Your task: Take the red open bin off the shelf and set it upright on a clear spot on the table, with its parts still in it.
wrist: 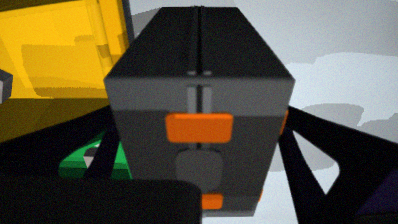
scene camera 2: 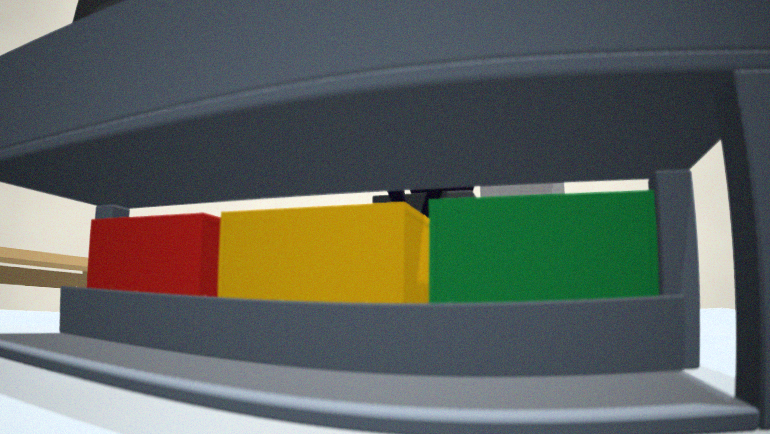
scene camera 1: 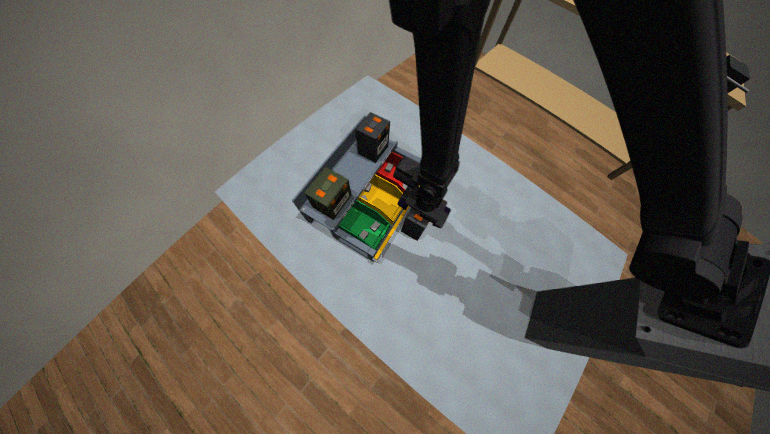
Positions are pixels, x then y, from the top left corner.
yellow bin: wrist; scene camera 2 368,253; scene camera 1
green bin: wrist 74,166; scene camera 2 595,245; scene camera 1 360,217
same spot on yellow bin: (scene camera 1: pixel 383 197) = (wrist: pixel 32 31)
